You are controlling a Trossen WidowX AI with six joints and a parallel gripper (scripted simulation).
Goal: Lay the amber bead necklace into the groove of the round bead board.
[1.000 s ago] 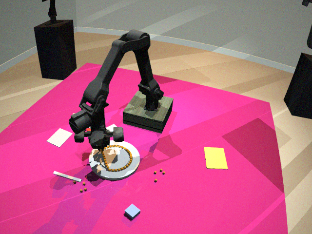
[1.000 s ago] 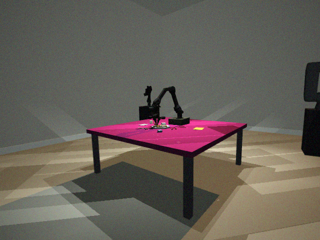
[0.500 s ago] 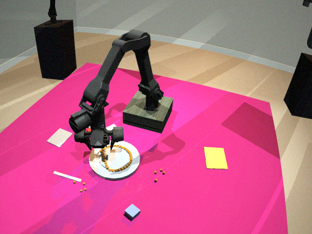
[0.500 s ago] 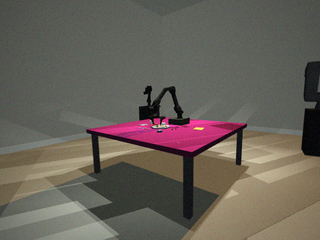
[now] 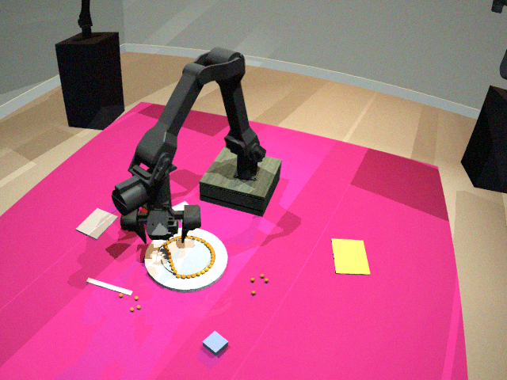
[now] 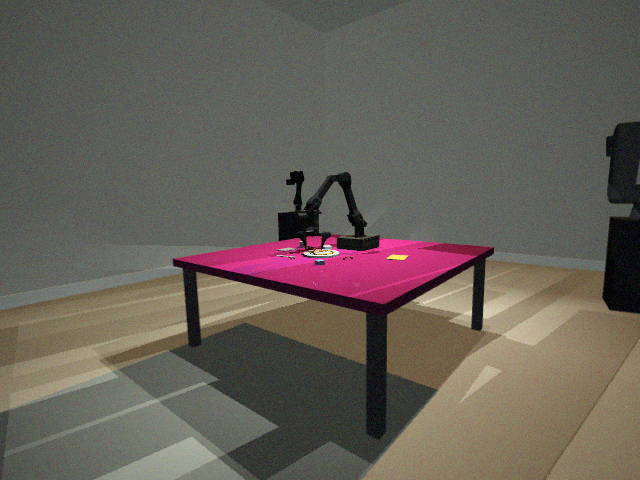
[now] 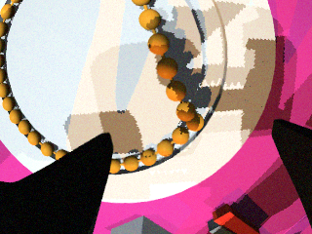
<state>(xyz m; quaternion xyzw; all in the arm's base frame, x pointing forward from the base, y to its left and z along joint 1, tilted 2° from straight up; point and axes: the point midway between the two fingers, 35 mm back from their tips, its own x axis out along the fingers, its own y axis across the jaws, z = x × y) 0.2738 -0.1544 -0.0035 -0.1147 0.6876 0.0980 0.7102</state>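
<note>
Right now the round bead board is 60 mm to the left of my gripper tip, 20 mm ahead of it and 10 mm below it. Round my gripper tip: white block 130 mm behind, 10 mm to the left, 10 mm below; then red-handled tool 110 mm behind, 90 mm to the right, 20 mm below; then white strip 160 mm ahead, 90 mm to the right, 20 mm below.
</note>
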